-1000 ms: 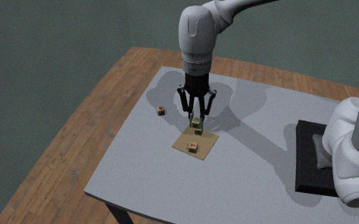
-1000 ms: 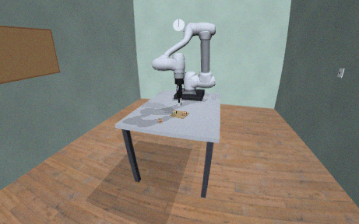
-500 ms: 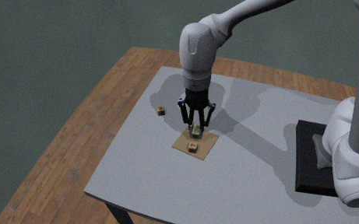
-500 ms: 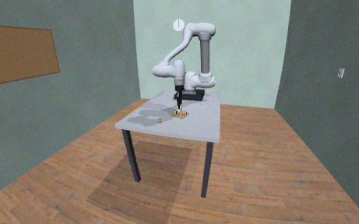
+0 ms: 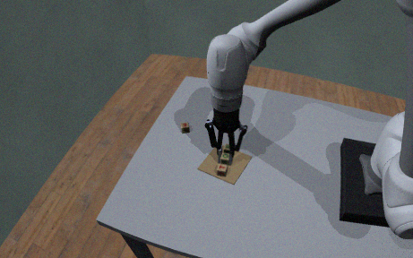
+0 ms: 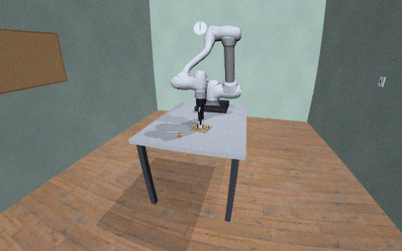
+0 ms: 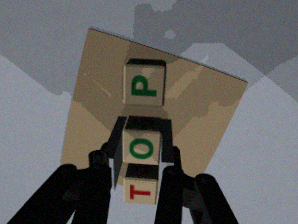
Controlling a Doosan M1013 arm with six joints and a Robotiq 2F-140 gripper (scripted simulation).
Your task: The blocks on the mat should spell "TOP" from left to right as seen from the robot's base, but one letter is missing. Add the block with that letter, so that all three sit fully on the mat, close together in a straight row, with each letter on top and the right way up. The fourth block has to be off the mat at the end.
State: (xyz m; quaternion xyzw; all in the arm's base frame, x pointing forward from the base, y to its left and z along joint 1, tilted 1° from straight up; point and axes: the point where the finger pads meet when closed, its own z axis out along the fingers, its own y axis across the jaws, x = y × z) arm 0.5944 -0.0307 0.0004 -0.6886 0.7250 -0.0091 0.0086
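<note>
Right now the tan mat is 4 cm below my hand.
</note>
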